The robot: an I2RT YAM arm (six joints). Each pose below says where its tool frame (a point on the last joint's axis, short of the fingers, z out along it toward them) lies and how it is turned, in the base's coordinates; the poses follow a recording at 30 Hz.
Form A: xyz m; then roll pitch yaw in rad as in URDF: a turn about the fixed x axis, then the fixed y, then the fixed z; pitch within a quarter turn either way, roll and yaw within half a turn.
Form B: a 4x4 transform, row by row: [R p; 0 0 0 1], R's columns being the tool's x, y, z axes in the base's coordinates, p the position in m. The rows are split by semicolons. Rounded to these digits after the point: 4 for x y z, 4 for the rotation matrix.
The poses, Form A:
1: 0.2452 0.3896 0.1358 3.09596 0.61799 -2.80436
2: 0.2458 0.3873 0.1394 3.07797 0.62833 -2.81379
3: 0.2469 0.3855 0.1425 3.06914 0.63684 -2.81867
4: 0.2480 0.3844 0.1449 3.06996 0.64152 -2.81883
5: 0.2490 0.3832 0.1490 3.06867 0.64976 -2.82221
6: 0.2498 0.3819 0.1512 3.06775 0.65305 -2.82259
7: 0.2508 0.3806 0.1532 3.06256 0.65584 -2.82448
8: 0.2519 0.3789 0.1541 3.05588 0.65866 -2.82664
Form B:
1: -0.7691 -0.3555 0.5311 0.2452; -0.2697 0.9339 0.2346 0.3896; -0.5794 0.0372 -0.8142 0.1358; 0 0 0 1
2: -0.7659 -0.3567 0.5349 0.2458; -0.2605 0.9328 0.2491 0.3873; -0.5878 0.0514 -0.8074 0.1394; 0 0 0 1
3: -0.7624 -0.3573 0.5395 0.2469; -0.2551 0.9322 0.2569 0.3855; -0.5947 0.0582 -0.8019 0.1425; 0 0 0 1
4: -0.7598 -0.3570 0.5434 0.2480; -0.2541 0.9323 0.2572 0.3844; -0.5984 0.0573 -0.7991 0.1449; 0 0 0 1
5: -0.7560 -0.3550 0.5500 0.2490; -0.2500 0.9331 0.2586 0.3832; -0.6050 0.0580 -0.7941 0.1490; 0 0 0 1
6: -0.7542 -0.3553 0.5522 0.2498; -0.2491 0.9329 0.2601 0.3819; -0.6076 0.0586 -0.7921 0.1512; 0 0 0 1
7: -0.7530 -0.3566 0.5530 0.2508; -0.2471 0.9322 0.2646 0.3806; -0.6098 0.0626 -0.7901 0.1532; 0 0 0 1
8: -0.7519 -0.3585 0.5533 0.2519; -0.2450 0.9311 0.2703 0.3789; -0.6121 0.0677 -0.7879 0.1541; 0 0 0 1
